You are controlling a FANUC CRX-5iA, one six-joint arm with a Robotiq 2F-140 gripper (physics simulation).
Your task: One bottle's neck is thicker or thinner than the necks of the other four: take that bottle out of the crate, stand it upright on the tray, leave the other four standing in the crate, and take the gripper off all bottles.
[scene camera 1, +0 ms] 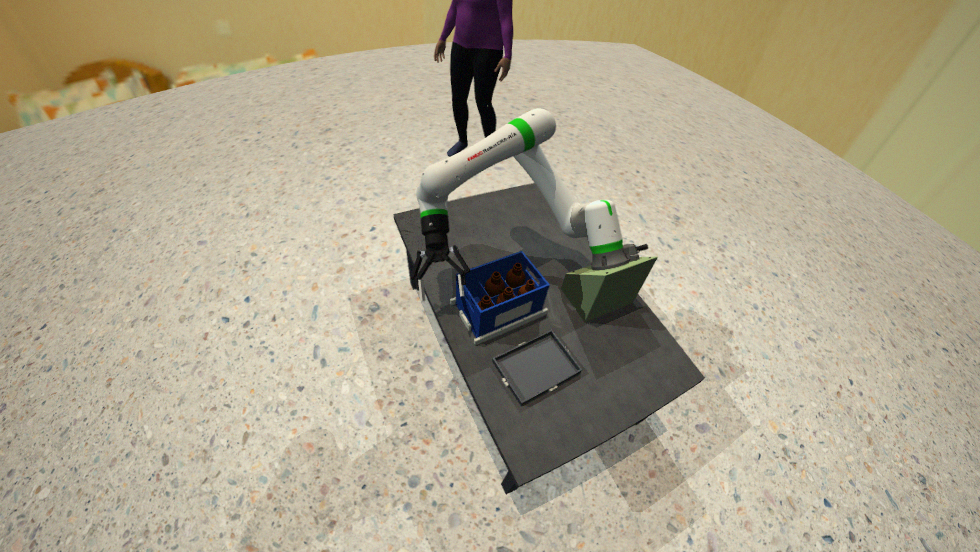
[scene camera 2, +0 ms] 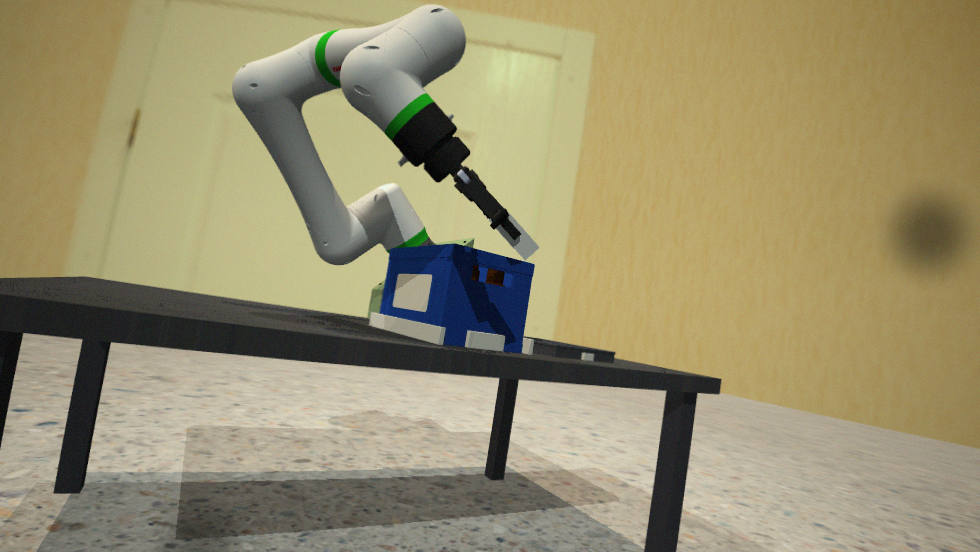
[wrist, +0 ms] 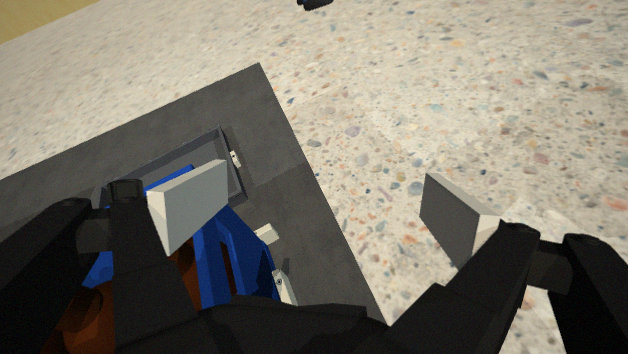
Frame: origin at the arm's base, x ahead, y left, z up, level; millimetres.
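Seen in the pictures: gripper, fingertip midpoint: (scene camera 1: 442, 298) (scene camera 2: 525, 248) (wrist: 322, 188); arm's base, origin of the base link: (scene camera 1: 610, 265).
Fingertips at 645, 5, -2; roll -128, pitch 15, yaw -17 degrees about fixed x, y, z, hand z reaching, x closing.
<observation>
Offsets run from my fingertips to a thing's middle, as dx, dy, dz. "pt": to the spot under its first point.
The blue crate @(-223, -40, -94) (scene camera 1: 483, 320) (scene camera 2: 517, 301) (wrist: 250, 250) stands on the table. Several brown bottles stand in it; two at the back @(pt -206, -62, -50) (scene camera 1: 495, 283) @(pt -295, -86, -55) (scene camera 1: 516, 275) show most clearly in scene camera 1, with others in the front row @(pt -222, +10, -30) (scene camera 1: 506, 294). Their necks are too small to compare. In the wrist view, brown bottle parts @(pt -220, -12, -54) (wrist: 92, 320) show behind the left finger. The grey tray @(-276, +236, -169) (scene camera 1: 536, 368) (scene camera 2: 572, 351) (wrist: 205, 150) holds no bottle. My gripper (scene camera 1: 442, 286) (scene camera 2: 519, 243) (wrist: 322, 188) is open and empty, tilted downward beside the crate's outer end, one finger near its rim.
Pale strips (scene camera 1: 510, 325) (scene camera 2: 408, 327) border the crate's foot on the dark table (scene camera 1: 603, 411) (scene camera 2: 274, 336) (wrist: 280, 185). The green pedestal (scene camera 1: 613, 291) carries the arm beside the crate. A person in purple (scene camera 1: 480, 27) stands behind the table. The right finger shows against the floor past the table edge.
</observation>
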